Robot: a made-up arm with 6 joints.
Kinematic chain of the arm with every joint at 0, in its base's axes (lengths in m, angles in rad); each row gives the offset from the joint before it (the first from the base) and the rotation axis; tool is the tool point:
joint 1: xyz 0 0 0.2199 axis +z
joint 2: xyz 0 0.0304 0 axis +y
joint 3: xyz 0 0 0.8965 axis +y
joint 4: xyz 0 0 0.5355 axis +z
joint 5: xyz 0 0 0 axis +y
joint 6: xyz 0 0 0.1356 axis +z
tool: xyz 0 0 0
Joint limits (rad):
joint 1: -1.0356..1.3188
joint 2: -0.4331..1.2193
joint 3: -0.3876..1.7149
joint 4: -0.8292..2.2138
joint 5: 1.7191..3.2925
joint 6: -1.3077..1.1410
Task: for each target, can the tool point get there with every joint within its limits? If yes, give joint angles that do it. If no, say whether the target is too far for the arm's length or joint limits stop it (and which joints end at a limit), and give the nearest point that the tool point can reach.
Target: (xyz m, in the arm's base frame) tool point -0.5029 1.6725 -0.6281
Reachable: no: too far | nearest point 0.1137 1.1014 0.0796 | short by 1.099 m
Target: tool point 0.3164 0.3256 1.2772
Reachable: yes | joints 0.8103 0.0410 0.9621 -0.3795 2.3663 -0.4106
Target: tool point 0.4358 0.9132 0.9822
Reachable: yes | joints 1.0021 0.6800 0.8194 1.9138 2.3118 0.8038
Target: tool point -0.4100 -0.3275 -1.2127
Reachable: no: joint limits stop it (at a limit: joint 1, joint 2, joint 3, joint 5) | nearest point 0.3984 -0.7290 -0.0006 | short by 1.511 m
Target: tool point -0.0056 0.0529 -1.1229
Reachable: no: joint limits stop it (at a limit: joint 1, joint 2, joint 3, joint 5) | nearest point 0.1755 0.7980 -0.0035 | short by 1.357 m
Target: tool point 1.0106 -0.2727 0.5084
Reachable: yes | joints -0.2636 0.9269 1.1836 -0.5962 2.7312 -0.4678
